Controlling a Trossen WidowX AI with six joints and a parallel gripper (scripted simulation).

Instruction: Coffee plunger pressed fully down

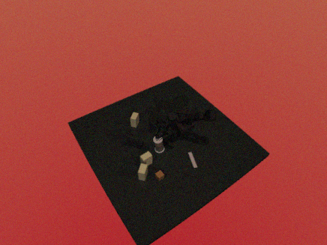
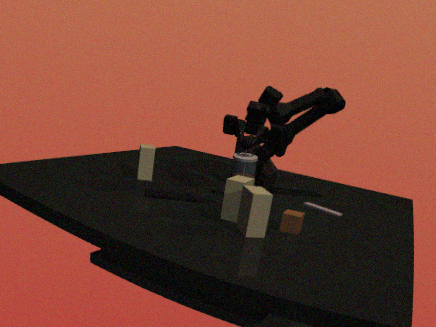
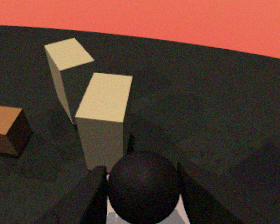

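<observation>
The coffee press is 30 mm behind my gripper tip, 10 mm to the left of it and 90 mm below it. Also, from my gripper tip: orange cube 140 mm ahead, 200 mm to the left, 160 mm below.
</observation>
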